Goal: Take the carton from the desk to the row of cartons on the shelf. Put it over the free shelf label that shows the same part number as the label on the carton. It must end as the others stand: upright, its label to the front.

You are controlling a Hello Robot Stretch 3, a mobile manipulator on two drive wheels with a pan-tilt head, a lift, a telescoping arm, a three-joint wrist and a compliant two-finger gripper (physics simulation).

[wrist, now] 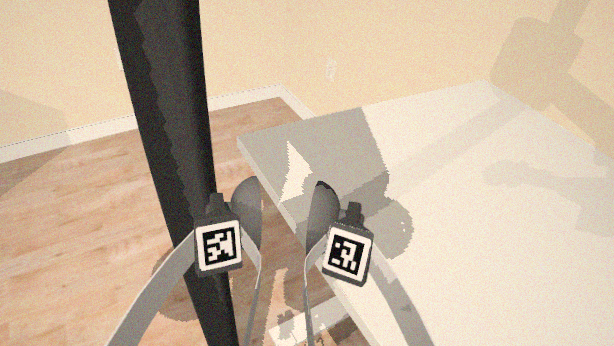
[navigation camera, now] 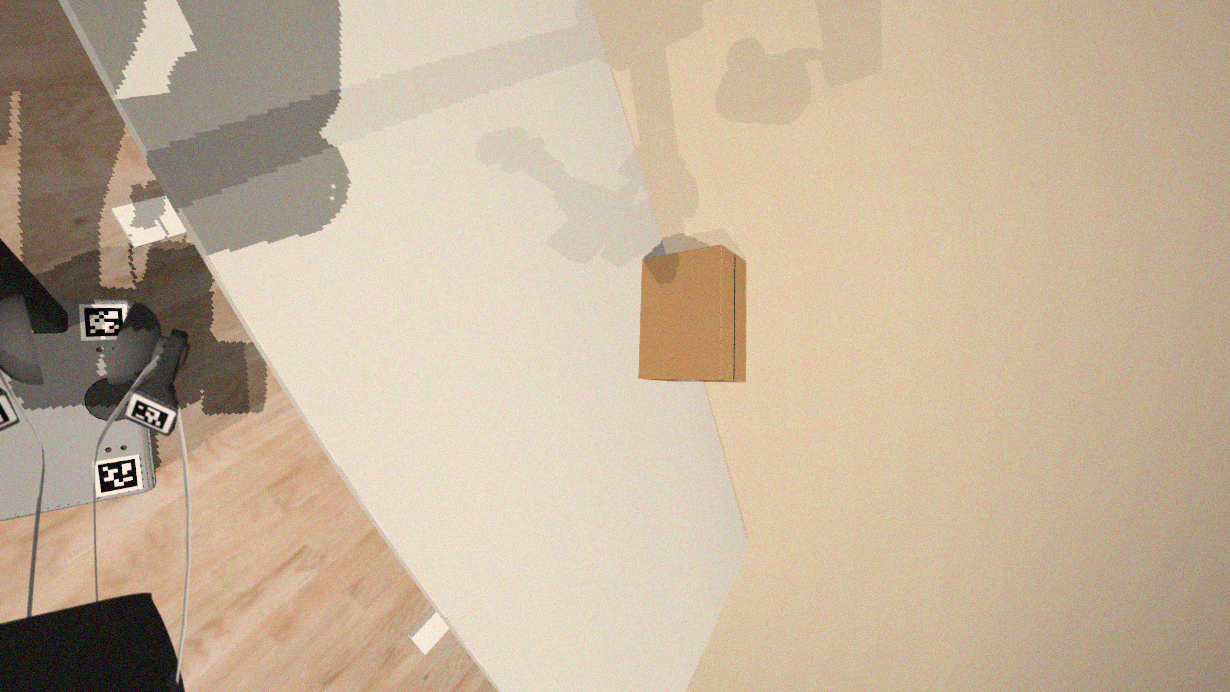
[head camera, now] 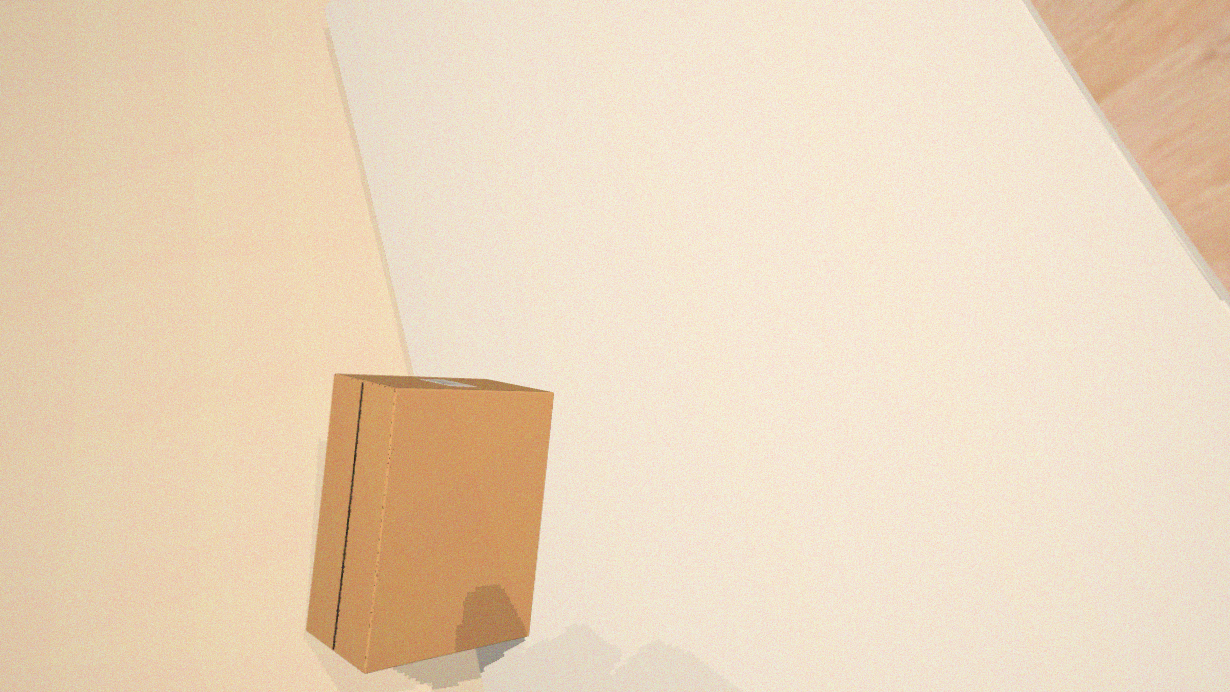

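Where they show: gripper, fingertip midpoint: (navigation camera: 83,305); robot's base, origin of the base link: (navigation camera: 112,395).
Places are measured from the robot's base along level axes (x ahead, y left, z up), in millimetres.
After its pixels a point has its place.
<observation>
The brown carton (head camera: 460,516) {z 819, x 758, y 83 mm} (navigation camera: 683,318) {z 822, x 757, y 79 mm} stands on the white desk (head camera: 774,258) {z 720, x 463, y -134 mm} (navigation camera: 430,344) {z 720, x 298, y 57 mm} (wrist: 475,210), close to the beige wall. It shows a broad plain face and a narrow face with a dark seam. In the head view a thin pale patch, seen at a steep slant, lies on its far face; no part number is readable. My gripper (navigation camera: 77,361) (wrist: 285,204) {z 933, x 1, y 82 mm} is open, its two fingertips apart with nothing between them. It is off the desk's edge, well away from the carton. The shelf and its row of cartons do not show.
The beige wall (head camera: 172,258) {z 966, x 1113, y -194 mm} (navigation camera: 989,344) {z 1308, x 1020, y -2 mm} (wrist: 400,45) runs behind the desk. My base (navigation camera: 51,456) {z 160, x -78, y -82 mm} is on the wooden floor (navigation camera: 283,533) {z 0, x 269, y -365 mm} (wrist: 75,225) beside the desk edge. A dark post (wrist: 170,100) crosses the wrist view at left. Arm shadows fall across the desk.
</observation>
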